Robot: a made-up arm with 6 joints.
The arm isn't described. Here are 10 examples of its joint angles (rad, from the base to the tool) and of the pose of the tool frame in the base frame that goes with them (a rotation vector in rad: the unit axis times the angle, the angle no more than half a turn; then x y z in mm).
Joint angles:
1: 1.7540 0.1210 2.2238 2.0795 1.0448 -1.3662
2: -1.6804 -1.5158 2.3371 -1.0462 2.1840 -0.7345
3: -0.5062 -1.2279 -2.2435 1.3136 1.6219 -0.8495
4: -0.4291 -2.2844 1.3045 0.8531 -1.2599 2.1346
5: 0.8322 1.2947 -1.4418 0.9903 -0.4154 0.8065
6: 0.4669 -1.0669 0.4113 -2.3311 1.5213 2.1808
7: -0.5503 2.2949 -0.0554 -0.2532 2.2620 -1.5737
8: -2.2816 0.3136 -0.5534 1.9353 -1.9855 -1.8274
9: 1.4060 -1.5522 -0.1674 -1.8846 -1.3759 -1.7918
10: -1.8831 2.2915 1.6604 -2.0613 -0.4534 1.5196
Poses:
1: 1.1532 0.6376 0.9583 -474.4 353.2 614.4
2: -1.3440 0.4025 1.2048 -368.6 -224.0 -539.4
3: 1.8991 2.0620 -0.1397 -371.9 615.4 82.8
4: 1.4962 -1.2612 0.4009 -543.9 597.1 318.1
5: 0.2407 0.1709 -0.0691 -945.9 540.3 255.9
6: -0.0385 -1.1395 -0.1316 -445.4 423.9 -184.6
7: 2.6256 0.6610 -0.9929 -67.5 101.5 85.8
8: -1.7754 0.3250 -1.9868 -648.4 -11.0 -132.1
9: 1.4781 -0.0935 -0.4331 -484.2 271.3 159.2
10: -0.5389 2.1127 -1.6119 -73.5 213.2 -534.7
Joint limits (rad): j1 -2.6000..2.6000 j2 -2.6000..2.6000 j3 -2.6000..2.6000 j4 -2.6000..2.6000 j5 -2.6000..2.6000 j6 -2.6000..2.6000
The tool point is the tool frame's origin. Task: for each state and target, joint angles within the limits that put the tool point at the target. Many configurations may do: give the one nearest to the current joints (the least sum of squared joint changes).
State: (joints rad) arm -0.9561 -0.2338 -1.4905 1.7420 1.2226 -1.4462
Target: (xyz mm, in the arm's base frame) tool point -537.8 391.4 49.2
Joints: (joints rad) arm -0.8722 -0.3874 -0.8583 1.4776 1.4178 -1.5475
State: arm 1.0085 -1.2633 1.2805 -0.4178 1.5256 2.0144
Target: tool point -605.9 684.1 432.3
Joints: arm 0.3509 -1.2897 1.3473 -0.5746 2.2838 1.6333
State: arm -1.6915 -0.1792 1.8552 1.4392 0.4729 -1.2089
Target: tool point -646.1 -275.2 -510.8
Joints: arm -1.2957 0.2763 2.4297 1.0758 0.1514 -1.2577
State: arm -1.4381 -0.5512 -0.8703 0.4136 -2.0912 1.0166
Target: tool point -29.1 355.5 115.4
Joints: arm -1.0888 -1.0840 -1.5417 0.4344 -1.6078 0.7918
